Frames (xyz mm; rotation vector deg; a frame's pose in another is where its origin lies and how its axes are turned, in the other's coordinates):
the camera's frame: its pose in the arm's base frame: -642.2 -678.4 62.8 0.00 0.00 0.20
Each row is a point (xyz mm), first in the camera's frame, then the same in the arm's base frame.
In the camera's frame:
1: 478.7 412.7 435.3
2: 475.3 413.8 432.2
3: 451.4 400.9 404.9
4: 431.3 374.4 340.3
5: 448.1 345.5 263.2
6: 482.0 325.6 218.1
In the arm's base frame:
1: -164.9 -264.0 498.1
2: -168.3 -262.9 495.0
3: -192.2 -275.9 467.7
4: -212.2 -302.5 403.1
5: -195.3 -331.3 326.0
6: -161.3 -351.1 280.9

